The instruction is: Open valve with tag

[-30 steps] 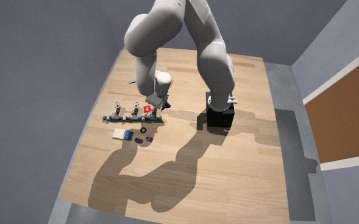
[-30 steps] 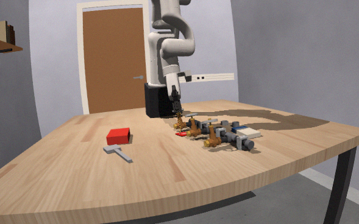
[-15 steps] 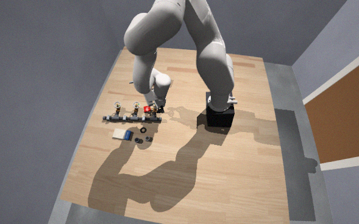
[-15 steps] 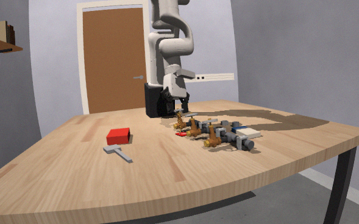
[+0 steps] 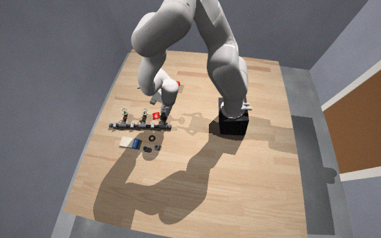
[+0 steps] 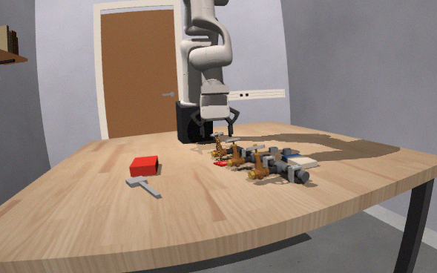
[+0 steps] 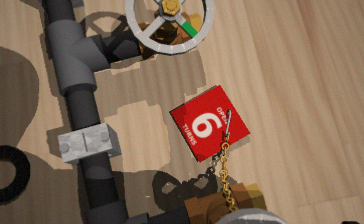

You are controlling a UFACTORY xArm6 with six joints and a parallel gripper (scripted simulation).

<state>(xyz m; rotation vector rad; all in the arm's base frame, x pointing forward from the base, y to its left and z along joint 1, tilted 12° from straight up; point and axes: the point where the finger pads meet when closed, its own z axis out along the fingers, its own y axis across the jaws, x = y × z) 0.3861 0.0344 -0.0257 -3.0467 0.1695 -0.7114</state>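
Now: hand 8 cm short of the red tag, 8 cm above it and 1 cm to the left of it. Also, from my hand: grey hammer-like tool: 25 cm to the right, 21 cm ahead, 8 cm below; grey box: 21 cm to the left, 19 cm ahead, 7 cm below; red box: 25 cm to the right, 7 cm below, 5 cm ahead.
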